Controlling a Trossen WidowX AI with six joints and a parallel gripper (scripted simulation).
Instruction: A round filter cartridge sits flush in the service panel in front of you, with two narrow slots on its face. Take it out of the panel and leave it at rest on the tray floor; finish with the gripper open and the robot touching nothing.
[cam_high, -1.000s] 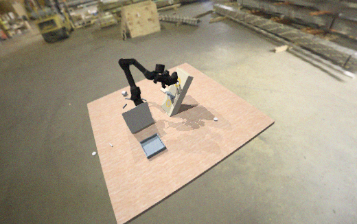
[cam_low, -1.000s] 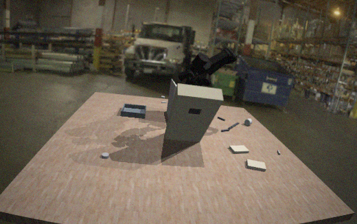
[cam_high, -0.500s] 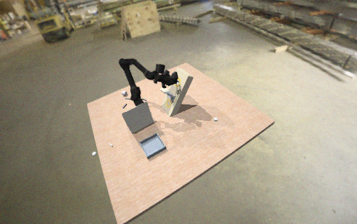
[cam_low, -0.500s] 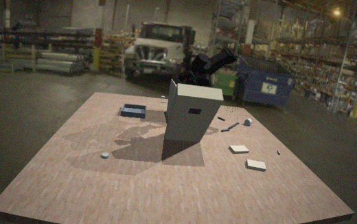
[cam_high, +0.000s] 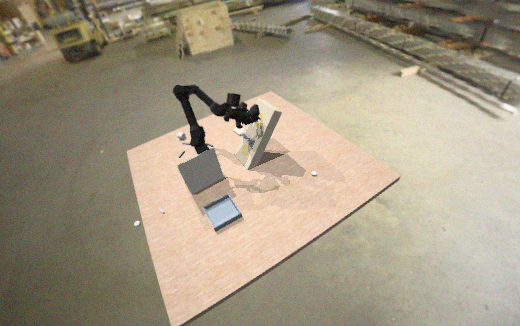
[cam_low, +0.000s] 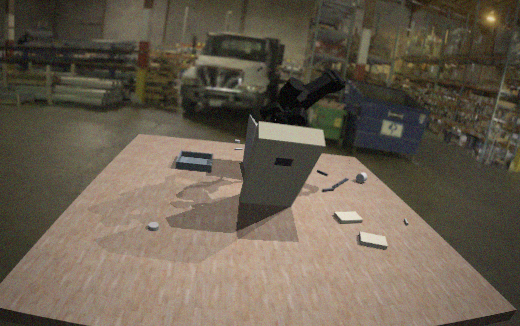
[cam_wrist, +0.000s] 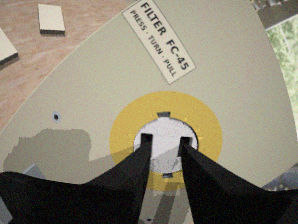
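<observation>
Now: the round filter cartridge 10 mm below my gripper tip and 10 mm ahead of it. From my gripper tip the other things lie so: beige service panel 80 mm below, 30 mm behind; blue-grey tray 420 mm behind, 280 mm to the right, 230 mm below.
</observation>
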